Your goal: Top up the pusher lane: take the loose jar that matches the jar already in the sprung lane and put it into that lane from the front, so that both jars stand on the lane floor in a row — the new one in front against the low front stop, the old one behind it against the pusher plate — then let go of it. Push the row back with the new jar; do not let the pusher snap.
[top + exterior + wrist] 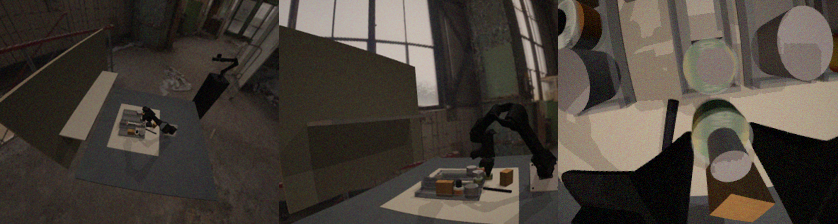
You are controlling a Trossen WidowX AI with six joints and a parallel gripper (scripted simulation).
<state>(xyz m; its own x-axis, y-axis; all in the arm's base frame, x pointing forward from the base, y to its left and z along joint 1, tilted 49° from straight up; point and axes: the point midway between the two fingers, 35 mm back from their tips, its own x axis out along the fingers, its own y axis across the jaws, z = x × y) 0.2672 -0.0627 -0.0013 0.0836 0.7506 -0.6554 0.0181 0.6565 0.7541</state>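
The black pen is 7 cm to the left of my gripper tip, 5 cm below it and 5 cm behind it. Also, from my gripper tip: rack (20 cm ahead, 4 cm below, 2 cm to the left); brown box (9 cm behind, 2 cm to the right, 2 cm below); white pusher plate (16 cm ahead, 3 cm to the left, 1 cm below).
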